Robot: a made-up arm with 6 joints.
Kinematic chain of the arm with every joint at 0, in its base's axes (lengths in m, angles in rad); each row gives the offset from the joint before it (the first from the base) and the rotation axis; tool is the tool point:
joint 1: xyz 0 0 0.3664 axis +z
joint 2: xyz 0.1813 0 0 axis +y
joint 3: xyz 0 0 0.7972 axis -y
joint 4: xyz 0 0 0.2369 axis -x
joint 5: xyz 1.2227 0 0 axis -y
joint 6: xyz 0.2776 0 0 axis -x
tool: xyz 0 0 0
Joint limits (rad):
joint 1: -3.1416..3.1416
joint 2: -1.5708..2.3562
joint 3: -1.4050..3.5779
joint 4: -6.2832..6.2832
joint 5: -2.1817..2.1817
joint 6: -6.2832..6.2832
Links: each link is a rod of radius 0.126 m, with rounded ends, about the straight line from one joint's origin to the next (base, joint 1, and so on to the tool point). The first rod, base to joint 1, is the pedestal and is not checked.
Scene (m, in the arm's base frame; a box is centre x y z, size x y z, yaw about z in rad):
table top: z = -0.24
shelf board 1: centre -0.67 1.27 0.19 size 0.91 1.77 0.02 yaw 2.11
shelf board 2: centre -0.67 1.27 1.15 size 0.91 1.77 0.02 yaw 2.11
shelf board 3: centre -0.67 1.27 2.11 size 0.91 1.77 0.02 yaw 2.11
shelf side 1: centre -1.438 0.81 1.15 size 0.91 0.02 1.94 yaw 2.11
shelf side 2: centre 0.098 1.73 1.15 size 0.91 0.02 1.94 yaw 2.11
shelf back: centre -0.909 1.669 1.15 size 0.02 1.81 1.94 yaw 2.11
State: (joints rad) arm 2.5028 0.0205 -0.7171 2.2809 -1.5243 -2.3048
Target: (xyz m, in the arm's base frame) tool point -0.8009 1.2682 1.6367
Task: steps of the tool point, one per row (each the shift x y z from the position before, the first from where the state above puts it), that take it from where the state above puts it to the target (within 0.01 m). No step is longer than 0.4 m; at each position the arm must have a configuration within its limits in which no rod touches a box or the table.
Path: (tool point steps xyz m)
1: 0.0989 -0.2308 0.0602
2: 0.1270 -0.2035 -0.0013
3: 0.1350 -0.1689 -0.0589
4: -0.0056 0.1055 0.3260
5: 0.0984 0.0537 0.3426
6: 0.1839 -0.0317 0.3265
7: -0.1625 0.2088 0.0736
8: -0.1553 0.2528 0.0024
9: -0.1278 0.2830 -0.0760

